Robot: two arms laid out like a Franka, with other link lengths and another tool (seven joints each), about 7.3 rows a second.
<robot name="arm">
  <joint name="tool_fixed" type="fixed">
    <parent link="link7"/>
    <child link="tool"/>
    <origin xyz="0.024 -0.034 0.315" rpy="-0.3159 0 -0.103"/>
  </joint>
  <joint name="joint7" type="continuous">
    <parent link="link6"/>
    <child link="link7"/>
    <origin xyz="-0.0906 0 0" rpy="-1.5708 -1.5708 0"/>
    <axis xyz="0 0 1"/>
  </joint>
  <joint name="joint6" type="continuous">
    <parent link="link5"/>
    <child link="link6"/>
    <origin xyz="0 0 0" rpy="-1.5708 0 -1.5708"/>
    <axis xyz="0 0 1"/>
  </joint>
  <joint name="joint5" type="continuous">
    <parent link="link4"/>
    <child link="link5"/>
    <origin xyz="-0.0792 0.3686 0" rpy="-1.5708 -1.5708 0"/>
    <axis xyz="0 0 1"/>
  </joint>
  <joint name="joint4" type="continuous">
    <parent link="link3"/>
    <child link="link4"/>
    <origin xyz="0.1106 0 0" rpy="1.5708 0 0"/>
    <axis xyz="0 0 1"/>
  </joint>
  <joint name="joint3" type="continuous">
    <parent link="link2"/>
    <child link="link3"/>
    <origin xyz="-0.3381 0 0" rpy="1.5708 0 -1.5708"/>
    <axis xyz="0 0 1"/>
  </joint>
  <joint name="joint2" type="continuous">
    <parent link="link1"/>
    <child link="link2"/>
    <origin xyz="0 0 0" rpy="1.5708 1.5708 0"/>
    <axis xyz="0 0 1"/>
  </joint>
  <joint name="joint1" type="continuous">
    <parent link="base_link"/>
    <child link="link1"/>
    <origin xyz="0 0 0.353" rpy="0 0 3.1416"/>
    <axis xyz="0 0 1"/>
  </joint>
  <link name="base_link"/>
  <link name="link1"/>
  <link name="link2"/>
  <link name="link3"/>
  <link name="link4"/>
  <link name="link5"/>
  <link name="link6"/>
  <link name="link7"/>
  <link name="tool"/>
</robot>
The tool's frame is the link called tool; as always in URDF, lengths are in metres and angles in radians. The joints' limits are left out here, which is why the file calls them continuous.
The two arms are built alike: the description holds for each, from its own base.
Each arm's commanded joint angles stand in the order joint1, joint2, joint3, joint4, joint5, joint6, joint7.
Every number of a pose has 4 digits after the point.
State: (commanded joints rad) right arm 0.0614 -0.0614 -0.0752 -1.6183 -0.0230 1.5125 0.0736; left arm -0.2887 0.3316 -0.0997 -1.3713 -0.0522 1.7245 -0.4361
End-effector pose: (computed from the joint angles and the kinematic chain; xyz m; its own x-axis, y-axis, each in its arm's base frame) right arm 0.5652 -0.0420 0.4619 0.0154 -0.9997 0.0171 -0.9355 -0.0084 0.3532; left arm 0.6677 -0.2932 0.3572 0.1636 -0.9830 0.0838 -0.9346 -0.1272 0.3320
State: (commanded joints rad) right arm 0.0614 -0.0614 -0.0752 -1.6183 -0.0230 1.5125 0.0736; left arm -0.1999 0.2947 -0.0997 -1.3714 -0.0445 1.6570 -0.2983
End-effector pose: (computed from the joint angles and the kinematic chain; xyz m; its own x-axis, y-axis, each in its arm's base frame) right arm 0.5652 -0.0420 0.4619 0.0154 -0.9997 0.0171 -0.9355 -0.0084 0.3532; left arm 0.6678 -0.2301 0.3746 0.1106 -0.9918 0.0643 -0.9354 -0.0820 0.3439
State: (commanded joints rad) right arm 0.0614 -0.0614 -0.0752 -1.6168 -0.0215 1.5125 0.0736; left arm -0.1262 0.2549 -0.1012 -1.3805 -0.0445 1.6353 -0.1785
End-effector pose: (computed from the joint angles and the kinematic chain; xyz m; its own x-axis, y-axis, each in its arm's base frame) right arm 0.5656 -0.0416 0.4625 0.0154 -0.9998 0.0156 -0.9361 -0.0089 0.3517; left arm 0.6695 -0.1835 0.3952 0.0607 -0.9959 0.0674 -0.9442 -0.0354 0.3274
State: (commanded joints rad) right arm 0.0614 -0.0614 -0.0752 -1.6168 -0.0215 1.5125 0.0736; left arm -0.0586 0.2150 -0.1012 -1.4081 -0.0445 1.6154 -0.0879
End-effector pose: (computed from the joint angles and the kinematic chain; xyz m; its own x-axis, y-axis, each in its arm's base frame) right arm 0.5656 -0.0416 0.4625 0.0154 -0.9998 0.0156 -0.9361 -0.0089 0.3517; left arm 0.6629 -0.1392 0.4063 0.0360 -0.9973 0.0635 -0.9445 -0.0132 0.3282
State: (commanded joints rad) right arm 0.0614 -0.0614 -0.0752 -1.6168 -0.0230 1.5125 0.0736; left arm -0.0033 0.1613 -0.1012 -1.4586 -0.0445 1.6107 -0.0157
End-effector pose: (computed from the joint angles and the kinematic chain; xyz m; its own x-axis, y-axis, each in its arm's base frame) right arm 0.5656 -0.0421 0.4626 0.0154 -0.9997 0.0171 -0.9361 -0.0084 0.3517; left arm 0.6504 -0.1037 0.4163 0.0178 -0.9981 0.0592 -0.9457 0.0024 0.3249
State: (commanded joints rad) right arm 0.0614 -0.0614 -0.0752 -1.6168 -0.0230 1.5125 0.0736; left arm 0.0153 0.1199 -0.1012 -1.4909 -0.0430 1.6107 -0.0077
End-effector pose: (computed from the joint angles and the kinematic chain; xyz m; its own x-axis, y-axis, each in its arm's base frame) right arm 0.5656 -0.0421 0.4626 0.0154 -0.9997 0.0171 -0.9361 -0.0084 0.3517; left arm 0.6411 -0.0910 0.4270 0.0273 -0.9981 0.0547 -0.9489 -0.0087 0.3156
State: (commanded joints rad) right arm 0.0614 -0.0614 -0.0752 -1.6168 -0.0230 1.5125 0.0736; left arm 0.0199 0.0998 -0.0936 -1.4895 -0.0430 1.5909 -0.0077
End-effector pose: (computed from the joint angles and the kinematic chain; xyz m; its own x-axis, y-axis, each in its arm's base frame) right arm 0.5656 -0.0421 0.4626 0.0154 -0.9997 0.0171 -0.9361 -0.0084 0.3517; left arm 0.6346 -0.0830 0.4379 0.0383 -0.9979 0.0522 -0.9493 -0.0201 0.3138
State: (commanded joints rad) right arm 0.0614 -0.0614 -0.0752 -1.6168 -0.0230 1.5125 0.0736; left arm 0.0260 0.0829 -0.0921 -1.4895 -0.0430 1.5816 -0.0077
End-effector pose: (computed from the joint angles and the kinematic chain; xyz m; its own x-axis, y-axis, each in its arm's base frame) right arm 0.5656 -0.0421 0.4626 0.0154 -0.9997 0.0171 -0.9361 -0.0084 0.3517; left arm 0.6308 -0.0781 0.4474 0.0450 -0.9977 0.0513 -0.9515 -0.0272 0.3066
